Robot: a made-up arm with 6 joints.
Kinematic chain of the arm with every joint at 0, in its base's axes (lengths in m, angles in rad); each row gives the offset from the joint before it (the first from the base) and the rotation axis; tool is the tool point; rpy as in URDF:
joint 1: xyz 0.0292 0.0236 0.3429 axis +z
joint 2: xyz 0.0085 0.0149 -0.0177 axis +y
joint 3: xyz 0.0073 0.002 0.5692 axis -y
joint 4: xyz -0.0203 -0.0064 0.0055 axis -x
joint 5: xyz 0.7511 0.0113 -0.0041 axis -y
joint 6: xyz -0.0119 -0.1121 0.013 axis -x
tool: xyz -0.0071 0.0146 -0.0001 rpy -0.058 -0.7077 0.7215
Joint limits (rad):
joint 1: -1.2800..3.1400
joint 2: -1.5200..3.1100
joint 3: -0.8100..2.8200
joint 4: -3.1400..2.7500
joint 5: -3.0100..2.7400
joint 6: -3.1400..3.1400
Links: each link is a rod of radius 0.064 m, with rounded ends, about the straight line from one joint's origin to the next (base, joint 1, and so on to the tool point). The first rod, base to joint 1, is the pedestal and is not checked.
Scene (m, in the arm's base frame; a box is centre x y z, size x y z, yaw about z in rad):
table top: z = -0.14
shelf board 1: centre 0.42 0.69 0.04 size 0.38 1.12 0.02 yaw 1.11
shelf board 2: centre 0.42 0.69 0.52 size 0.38 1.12 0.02 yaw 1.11
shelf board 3: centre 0.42 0.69 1 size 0.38 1.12 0.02 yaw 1.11
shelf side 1: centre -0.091 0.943 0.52 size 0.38 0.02 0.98 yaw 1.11
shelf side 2: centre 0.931 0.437 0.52 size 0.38 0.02 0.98 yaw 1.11
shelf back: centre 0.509 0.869 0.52 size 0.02 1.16 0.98 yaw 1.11
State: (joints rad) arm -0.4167 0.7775 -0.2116 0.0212 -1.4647 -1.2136
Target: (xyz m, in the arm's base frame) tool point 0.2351 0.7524 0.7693
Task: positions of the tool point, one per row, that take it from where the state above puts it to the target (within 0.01 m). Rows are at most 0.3 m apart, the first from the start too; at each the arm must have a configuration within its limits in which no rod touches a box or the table.
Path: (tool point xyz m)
1: 0.8443 -0.2351 0.3321
2: 0.8250 -0.0607 0.5414
3: 0.7228 0.0838 0.7223
4: 0.5647 0.1671 0.8638
5: 0.3875 0.1747 0.9588
6: 0.3293 0.2642 0.9126
7: 0.2487 0.3323 0.8656
8: 0.1534 0.3733 0.8178
9: 0.0525 0.3845 0.7693
10: 0.0854 0.5003 0.8052
11: 0.1452 0.6278 0.8066
12: 0.2351 0.7524 0.7693

